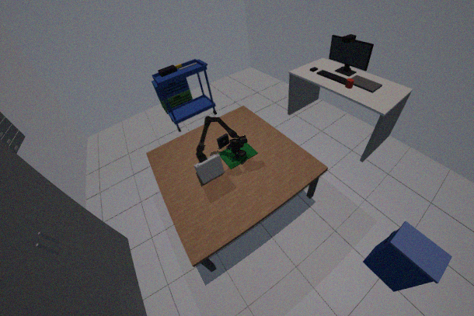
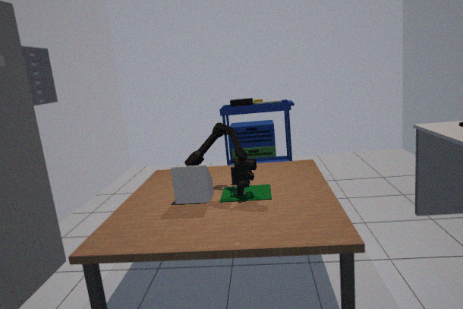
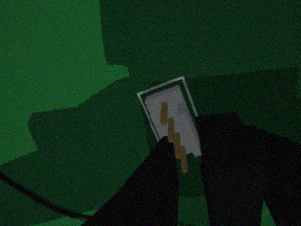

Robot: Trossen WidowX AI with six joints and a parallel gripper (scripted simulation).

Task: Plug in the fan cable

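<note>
My gripper tip is 10 mm past the fan plug, 10 mm to the left of it and 10 mm below it. From my gripper tip the other things lie so: green board (30 mm ahead, 40 mm to the left, 30 mm below); black fan (210 mm to the left, 40 mm above); four-pin fan header (10 mm to the left, 20 mm below).
</note>
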